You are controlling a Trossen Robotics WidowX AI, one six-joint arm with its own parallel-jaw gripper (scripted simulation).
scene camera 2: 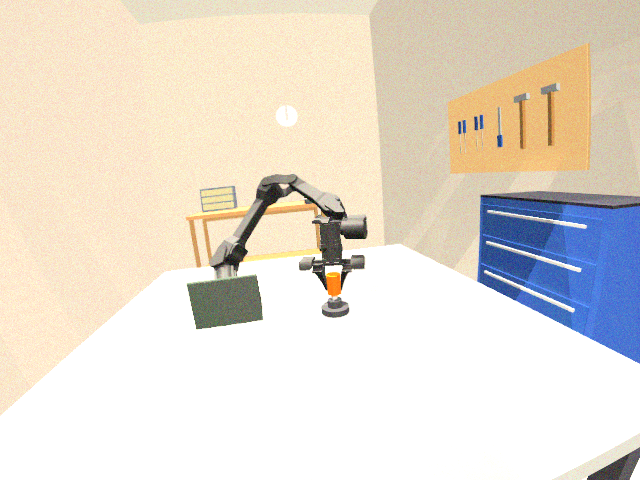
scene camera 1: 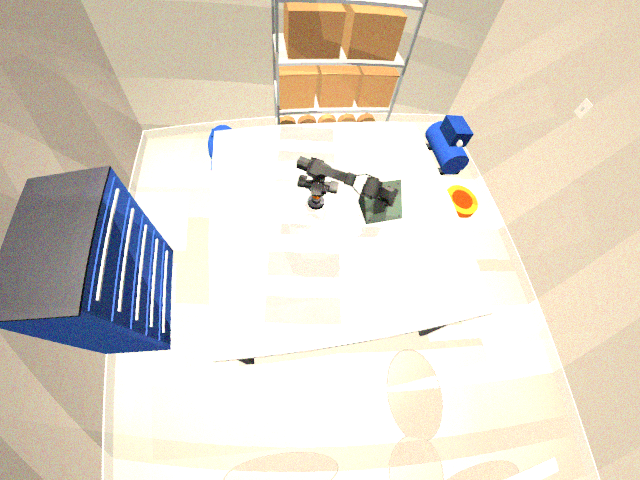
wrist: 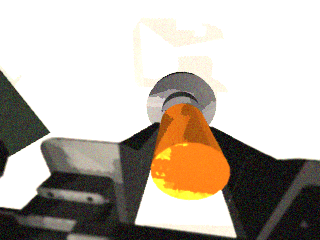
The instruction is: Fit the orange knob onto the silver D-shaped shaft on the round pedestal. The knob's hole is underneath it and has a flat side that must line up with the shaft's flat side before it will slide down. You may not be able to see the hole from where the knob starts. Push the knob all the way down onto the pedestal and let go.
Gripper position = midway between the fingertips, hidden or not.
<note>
I see my gripper [scene camera 2: 334, 290], an orange knob [wrist: 188, 164] and a pedestal [wrist: 175, 88].
My gripper shows as well in the wrist view [wrist: 182, 129].
</note>
